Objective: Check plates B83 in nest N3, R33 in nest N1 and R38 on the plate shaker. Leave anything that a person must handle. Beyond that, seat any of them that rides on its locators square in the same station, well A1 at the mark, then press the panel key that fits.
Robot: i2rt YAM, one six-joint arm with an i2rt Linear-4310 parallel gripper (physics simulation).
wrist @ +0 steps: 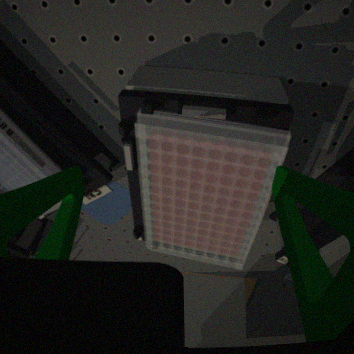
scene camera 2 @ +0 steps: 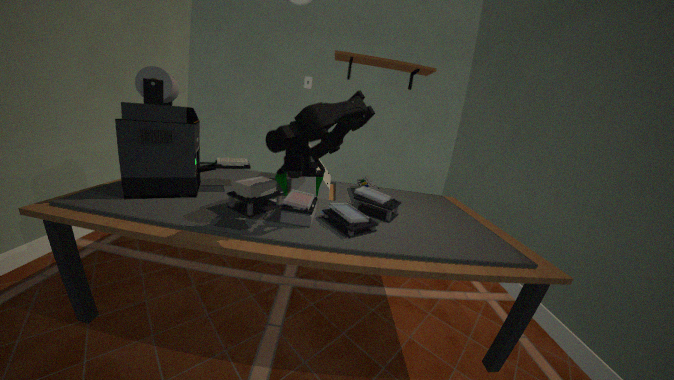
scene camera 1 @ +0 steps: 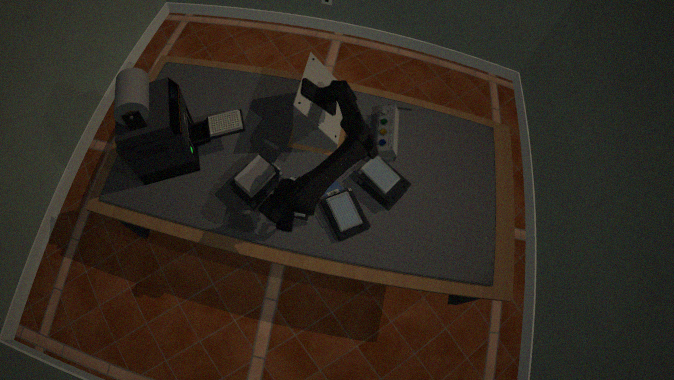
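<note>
A pink-welled clear plate (scene camera 2: 300,199) (wrist: 207,195) lies on a dark holder (wrist: 131,97) on a pale box (scene camera 2: 296,217). It looks slightly turned and shifted against the holder. My gripper (scene camera 2: 301,186) (wrist: 177,176) is open above it, with one green finger off each long side; the arm hides the fingers in scene view 1. A pale plate (scene camera 1: 344,212) (scene camera 2: 349,212) and another pale plate (scene camera 1: 381,175) (scene camera 2: 375,195) rest on dark nests to the right. A taller, grey-topped plate (scene camera 1: 257,176) (scene camera 2: 254,185) rests on a nest to the left. The key panel (scene camera 1: 388,132) has coloured keys. Plate codes are unreadable.
A large dark instrument (scene camera 1: 157,135) (scene camera 2: 160,155) with a green light stands at the left, its tray holding a white plate (scene camera 1: 225,123) (scene camera 2: 232,161). A white board (scene camera 1: 314,70) stands behind the arm. A blue marking (wrist: 111,206) with a label lies left of the holder.
</note>
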